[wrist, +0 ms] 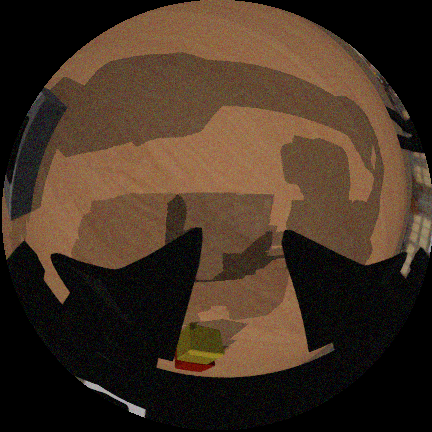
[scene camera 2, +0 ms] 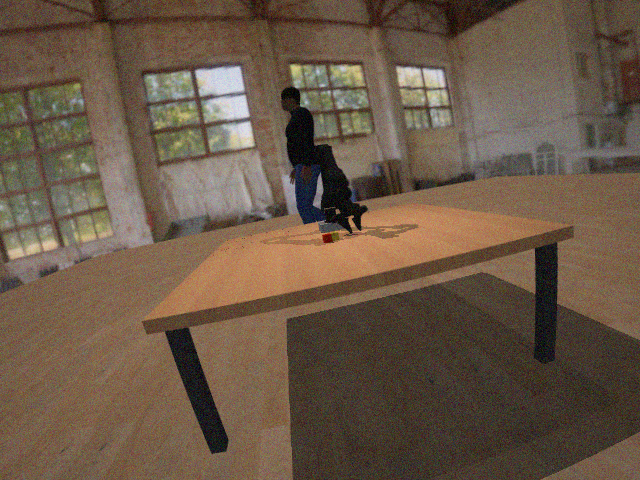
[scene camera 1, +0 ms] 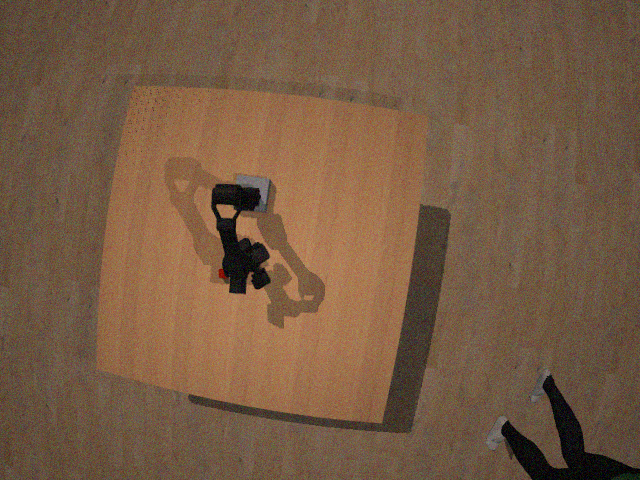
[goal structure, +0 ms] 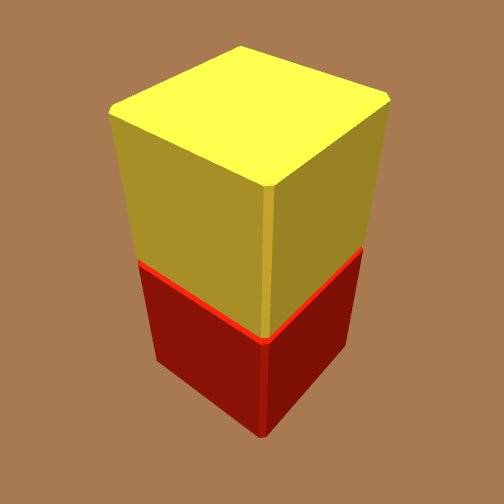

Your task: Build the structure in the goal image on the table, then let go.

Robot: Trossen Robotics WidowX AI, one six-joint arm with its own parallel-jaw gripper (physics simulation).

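Frame: origin at the arm's base, x ahead, y right, z down, level; millimetres.
Where they show: gripper, fingertip midpoint: [wrist: 243, 235] [scene camera 2: 356, 231] [scene camera 1: 260, 263]; arm's base, link origin: [scene camera 1: 250, 198].
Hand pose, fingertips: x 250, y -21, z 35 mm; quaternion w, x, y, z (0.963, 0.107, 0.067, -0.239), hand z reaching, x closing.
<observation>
Things, the pixels of their top centre, and the offset from my fingertips. Level surfaces: height alone.
- red cube, top centre: [wrist: 194, 367] [scene camera 1: 222, 273] [scene camera 2: 326, 234] dx +31, dy +149, dz -25 mm
- yellow cube, top centre: [wrist: 199, 358] [scene camera 2: 333, 232] dx +22, dy +114, dz -25 mm
- wooden table, surface height: dz +7 mm
A red cube [scene camera 1: 222, 273] [scene camera 2: 327, 238] [wrist: 194, 366] sits on the table. A yellow cube [scene camera 2: 335, 236] [wrist: 201, 341] is right beside it, apparently touching, on the side nearer the fingers. In scene camera 1 the arm hides the yellow cube. My gripper [scene camera 1: 264, 266] [scene camera 2: 355, 230] [wrist: 243, 235] is low over the table, to the right of the cubes in both scene views. Its fingers stand partly open, with bare table showing between their tips and no object held. In the wrist view the left finger overlaps the edge of the cubes.
The arm's grey base block [scene camera 1: 264, 196] [scene camera 2: 330, 226] stands on the wooden table [scene camera 1: 330, 155] [scene camera 2: 248, 279]. Shadows of the arm and other shapes fall across the table top. A person [scene camera 2: 301, 134] stands behind the table, and another person's legs [scene camera 1: 566, 418] show at the lower right.
</observation>
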